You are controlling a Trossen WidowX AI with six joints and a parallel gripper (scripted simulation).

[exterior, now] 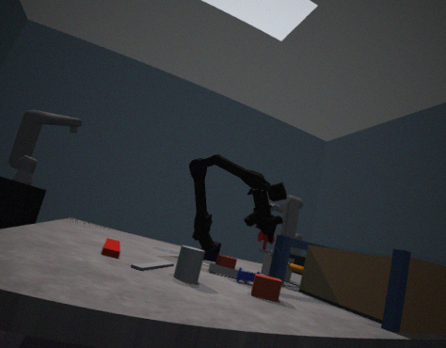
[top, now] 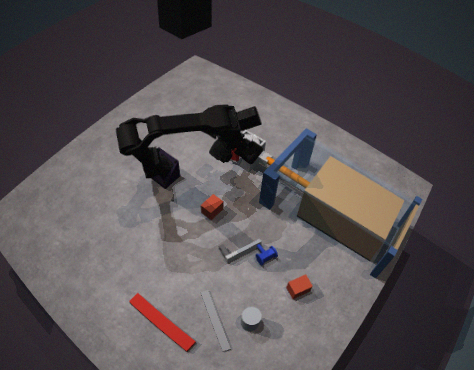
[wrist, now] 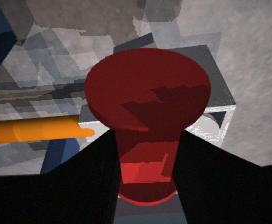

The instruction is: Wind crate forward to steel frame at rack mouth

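Right now my gripper tip is 10 mm past the winch handle with red knob, 20 mm to the right of it and 30 mm above it. Also, from my gripper tip: blue t-shaped piece (270 mm ahead, 170 mm to the right, 120 mm below); grey strip (330 mm ahead, 430 mm to the right, 130 mm below); grey winch (50 mm behind, 70 mm to the left, 100 mm below).
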